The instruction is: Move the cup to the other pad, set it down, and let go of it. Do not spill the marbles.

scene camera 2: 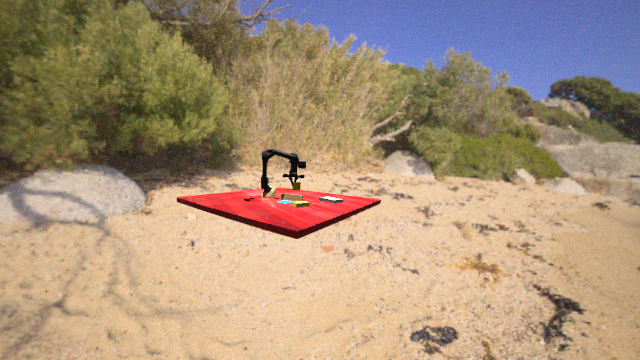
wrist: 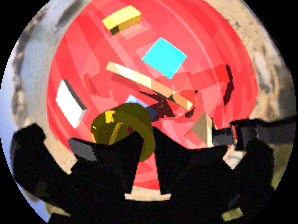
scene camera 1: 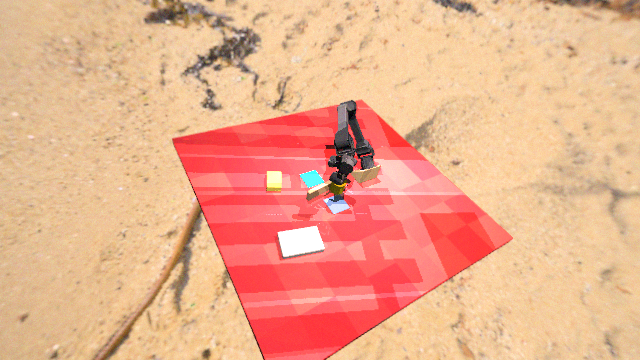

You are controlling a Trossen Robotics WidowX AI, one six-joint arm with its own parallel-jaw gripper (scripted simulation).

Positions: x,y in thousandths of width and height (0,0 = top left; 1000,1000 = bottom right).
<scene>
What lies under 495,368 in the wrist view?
A tan bar.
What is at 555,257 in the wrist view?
A cyan pad.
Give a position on a cup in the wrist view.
371,565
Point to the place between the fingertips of my gripper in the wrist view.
At 498,574
</scene>
